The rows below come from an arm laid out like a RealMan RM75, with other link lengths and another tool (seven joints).
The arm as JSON. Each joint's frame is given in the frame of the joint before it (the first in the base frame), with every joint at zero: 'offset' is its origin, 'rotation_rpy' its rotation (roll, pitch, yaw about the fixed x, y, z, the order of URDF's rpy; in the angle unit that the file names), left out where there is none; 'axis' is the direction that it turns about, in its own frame. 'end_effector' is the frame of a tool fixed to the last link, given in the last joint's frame.
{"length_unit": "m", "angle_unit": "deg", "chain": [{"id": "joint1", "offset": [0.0, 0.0, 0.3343], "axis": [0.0, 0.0, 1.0]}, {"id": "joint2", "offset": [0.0, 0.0, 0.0], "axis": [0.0, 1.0, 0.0]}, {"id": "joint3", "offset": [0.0, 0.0, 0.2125], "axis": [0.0, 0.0, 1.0]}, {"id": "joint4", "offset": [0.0, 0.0, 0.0], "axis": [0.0, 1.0, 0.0]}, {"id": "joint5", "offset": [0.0, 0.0, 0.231], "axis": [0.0, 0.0, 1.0]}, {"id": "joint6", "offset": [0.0, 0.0, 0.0], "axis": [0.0, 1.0, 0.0]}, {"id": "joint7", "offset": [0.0, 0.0, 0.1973], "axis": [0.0, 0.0, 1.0]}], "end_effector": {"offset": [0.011, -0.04, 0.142], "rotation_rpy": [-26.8, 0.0, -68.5]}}
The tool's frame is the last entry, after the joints.
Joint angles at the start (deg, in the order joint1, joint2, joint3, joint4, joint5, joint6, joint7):
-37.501, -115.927, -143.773, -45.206, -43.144, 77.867, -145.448
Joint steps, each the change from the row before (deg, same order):
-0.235, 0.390, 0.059, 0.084, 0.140, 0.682, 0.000
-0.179, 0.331, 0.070, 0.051, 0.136, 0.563, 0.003
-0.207, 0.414, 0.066, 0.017, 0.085, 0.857, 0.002
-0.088, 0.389, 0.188, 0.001, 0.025, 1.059, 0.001
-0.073, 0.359, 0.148, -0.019, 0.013, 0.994, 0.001
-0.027, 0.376, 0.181, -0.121, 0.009, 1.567, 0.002
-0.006, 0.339, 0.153, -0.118, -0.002, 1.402, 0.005
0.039, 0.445, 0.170, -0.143, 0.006, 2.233, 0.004
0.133, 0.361, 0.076, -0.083, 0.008, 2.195, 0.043
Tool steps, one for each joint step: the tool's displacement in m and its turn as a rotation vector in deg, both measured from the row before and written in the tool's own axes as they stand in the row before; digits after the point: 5 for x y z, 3 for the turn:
-0.00129, 0.00056, -0.00130, 0.454, -0.392, 0.194
-0.00084, 0.00040, -0.00127, 0.401, -0.300, 0.193
-0.00185, 0.00061, -0.00168, 0.483, -0.490, 0.162
-0.00283, -0.00103, -0.00228, 0.669, -0.628, 0.042
-0.00261, -0.00084, -0.00220, 0.595, -0.573, 0.024
-0.00493, -0.00231, -0.00320, 0.901, -0.940, -0.110
-0.00433, -0.00209, -0.00300, 0.796, -0.821, -0.110
-0.00738, -0.00437, -0.00477, 1.270, -1.316, -0.356
-0.00749, -0.00548, -0.00488, 1.233, -1.284, -0.535

